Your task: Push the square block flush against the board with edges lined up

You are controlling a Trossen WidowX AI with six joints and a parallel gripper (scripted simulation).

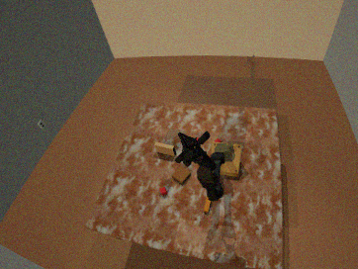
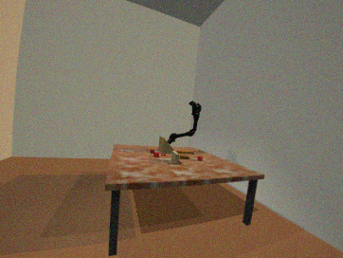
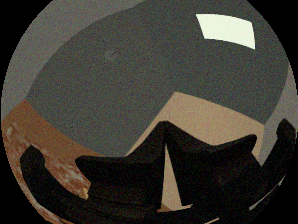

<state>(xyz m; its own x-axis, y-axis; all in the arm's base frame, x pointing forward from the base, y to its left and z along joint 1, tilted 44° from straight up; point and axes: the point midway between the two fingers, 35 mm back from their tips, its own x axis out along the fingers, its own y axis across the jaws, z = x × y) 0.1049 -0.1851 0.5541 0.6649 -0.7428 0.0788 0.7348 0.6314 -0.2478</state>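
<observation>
Right now the block is 61 cm below my gripper tip, 32 cm to the right of it and 26 cm ahead of it. Also, from my gripper tip: board 64 cm below, 12 cm behind, 1 cm to the left.
</observation>
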